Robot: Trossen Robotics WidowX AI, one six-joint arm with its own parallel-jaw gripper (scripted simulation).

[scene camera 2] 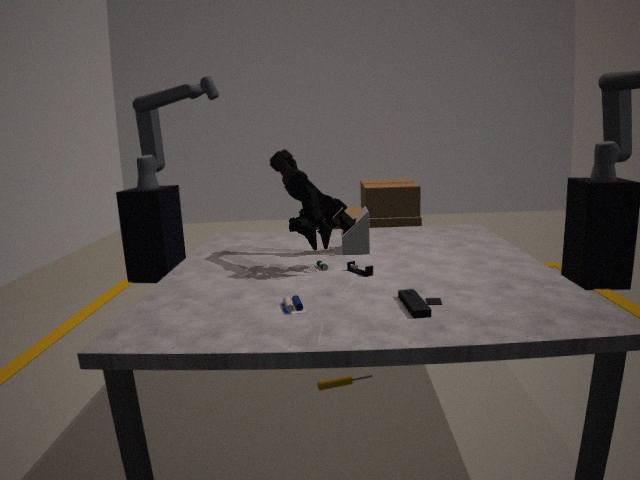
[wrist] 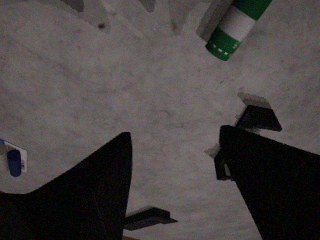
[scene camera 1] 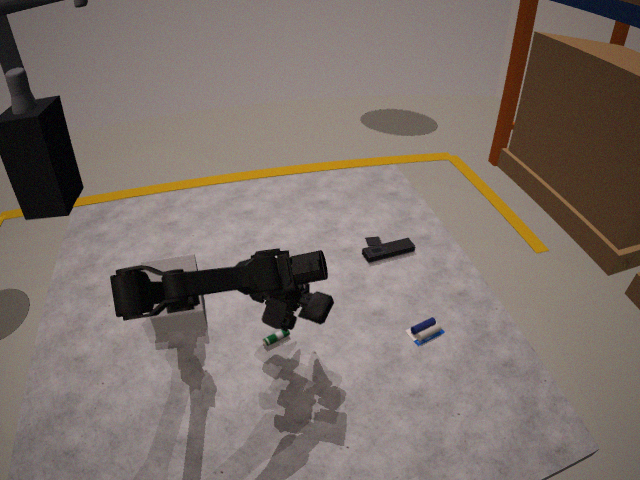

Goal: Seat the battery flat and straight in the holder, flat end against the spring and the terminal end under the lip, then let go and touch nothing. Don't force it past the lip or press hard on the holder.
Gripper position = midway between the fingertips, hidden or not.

Scene:
The gripper shows in scene camera 2 (pixel 320 249), in the wrist view (pixel 176 137) and in scene camera 1 (pixel 301 313).

